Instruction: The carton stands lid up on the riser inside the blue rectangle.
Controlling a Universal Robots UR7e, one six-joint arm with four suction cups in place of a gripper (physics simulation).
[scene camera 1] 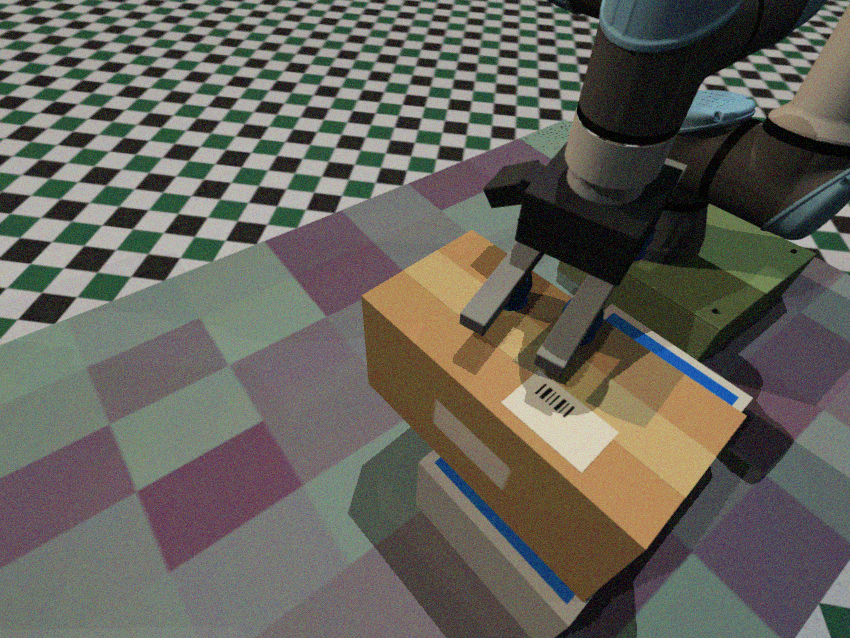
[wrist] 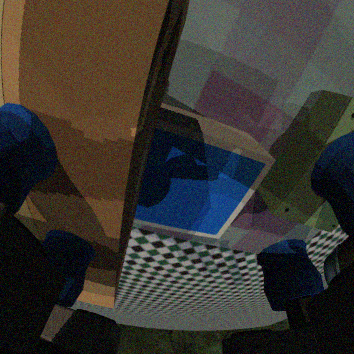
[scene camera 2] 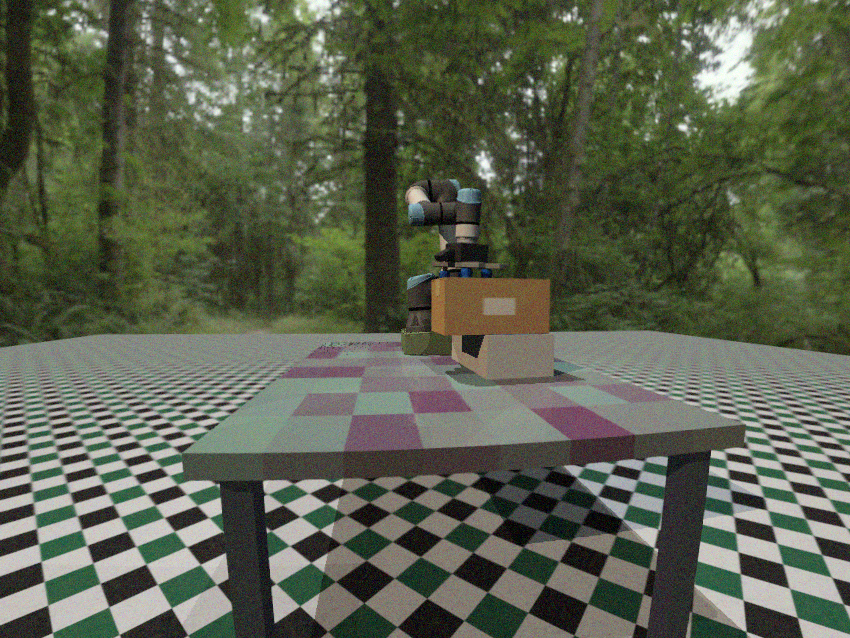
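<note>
The brown carton lies flat on the grey riser, white label side up. One end overhangs the riser toward the arm's base. It covers most of the blue rectangle; blue strips show along two sides. My gripper sits on the carton's top near one end. Two of its blue cups rest on the carton. In the wrist view the other two cups hang past the carton's edge over the blue patch.
The arm's green base block stands just behind the riser. The patchwork table stretches out to the front and left. Its edge drops to a chequered floor.
</note>
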